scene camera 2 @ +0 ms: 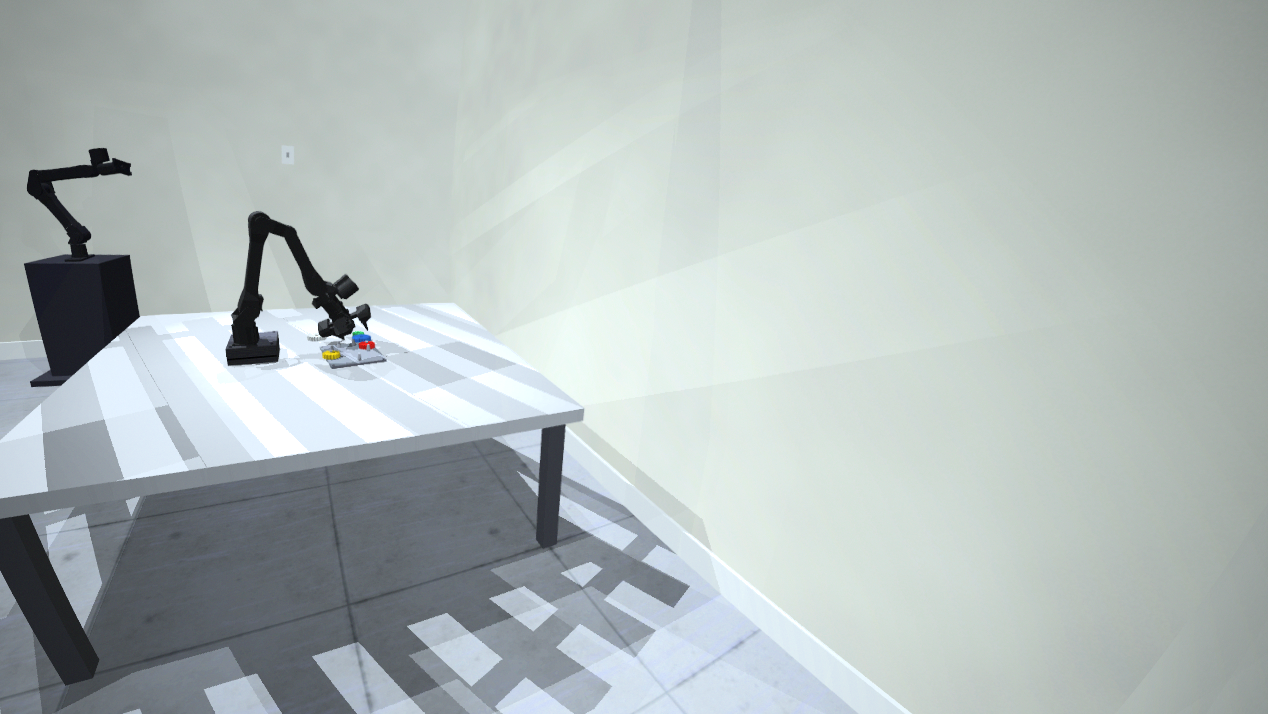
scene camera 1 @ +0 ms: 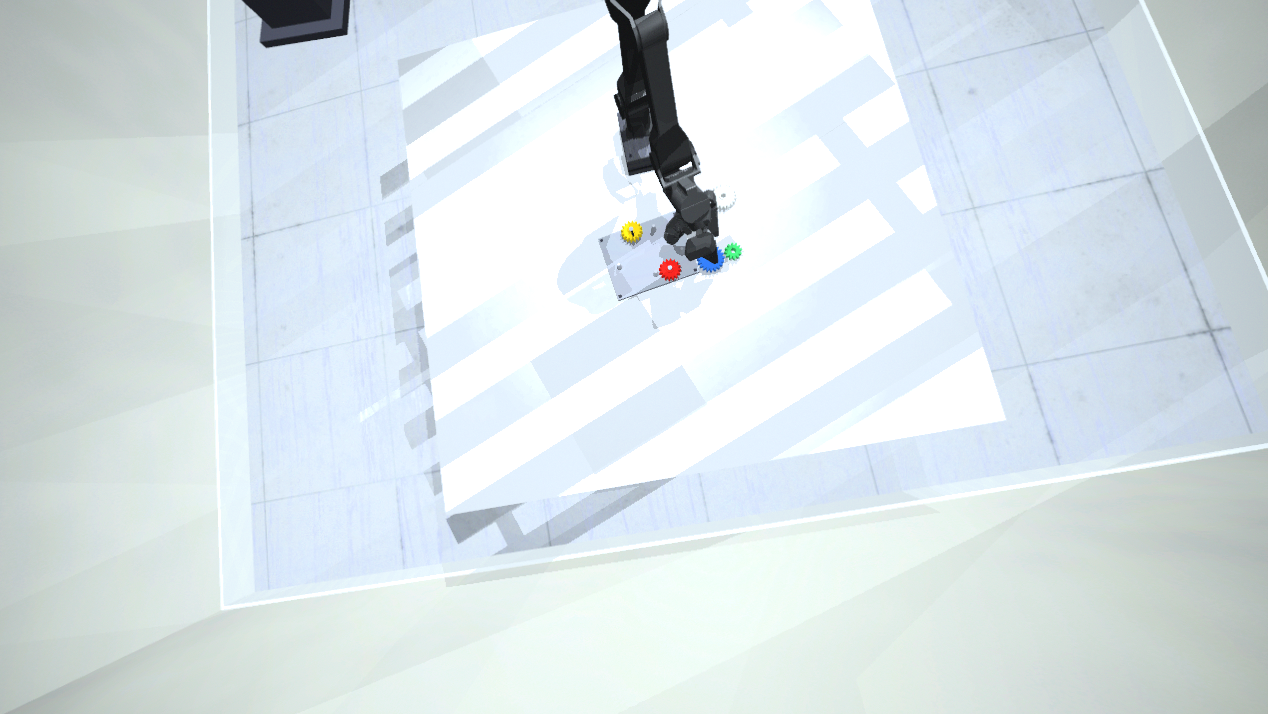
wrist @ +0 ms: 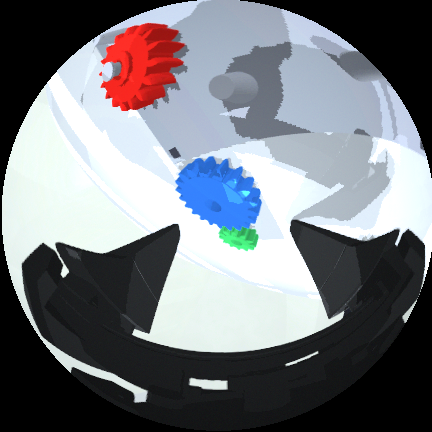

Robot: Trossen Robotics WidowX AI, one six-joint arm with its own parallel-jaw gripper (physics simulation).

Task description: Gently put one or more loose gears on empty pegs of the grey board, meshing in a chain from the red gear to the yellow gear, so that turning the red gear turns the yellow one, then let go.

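Places are measured from the arm's base along level axes (x ahead, y left, z up), in centimetres.
Pixels of known places: gripper, fingertip midpoint: [scene camera 2: 356, 334] [scene camera 1: 716, 249] [wrist: 236, 227]; arm's base, link origin: [scene camera 2: 246, 342] [scene camera 1: 638, 125].
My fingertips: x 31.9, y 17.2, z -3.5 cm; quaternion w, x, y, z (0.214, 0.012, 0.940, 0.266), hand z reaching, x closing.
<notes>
Ahead of a thing's pixels: the offset from my fingertips to its top centre. "spot": to the spot under its first point. Level surfaces: height alone.
The grey board {dx -1.0, dy -16.9, dz +1.0 cm} [scene camera 1: 634, 282] [scene camera 2: 347, 363] [wrist: 195, 122] lies on the table. The red gear {spot: dx +4.5, dy -11.6, dz +0.9 cm} [scene camera 1: 669, 269] [scene camera 2: 366, 345] [wrist: 145, 65] and yellow gear {dx -6.6, dy -20.4, dz +0.5 cm} [scene camera 1: 625, 234] [scene camera 2: 330, 355] sit on its pegs. Empty pegs show, one grey peg {dx -0.5, dy -8.4, dz +0.8 cm} [wrist: 242, 88] plainly in the wrist view. The loose blue gear {dx +1.9, dy -1.5, dz -0.4 cm} [scene camera 1: 709, 267] [scene camera 2: 361, 338] [wrist: 200, 192] lies flat just off the board's corner, with the smaller green gear {dx +0.4, dy +3.9, dz -0.4 cm} [scene camera 1: 732, 251] [wrist: 246, 235] close beside it. A white gear {dx -13.8, dy +2.6, dz -0.4 cm} [scene camera 1: 728, 200] [scene camera 2: 315, 337] lies farther toward the arm's base. My gripper [scene camera 1: 693, 247] [wrist: 236, 227] is open and empty, above the blue gear.
The white table {dz -2.1 cm} [scene camera 1: 567, 443] [scene camera 2: 425, 416] carries the arm's base [scene camera 2: 252, 347], behind the board. A second black arm [scene camera 2: 55, 208] stands on a dark pedestal [scene camera 2: 84, 310] beyond the table. Striped light and shadow cross the table top.
</notes>
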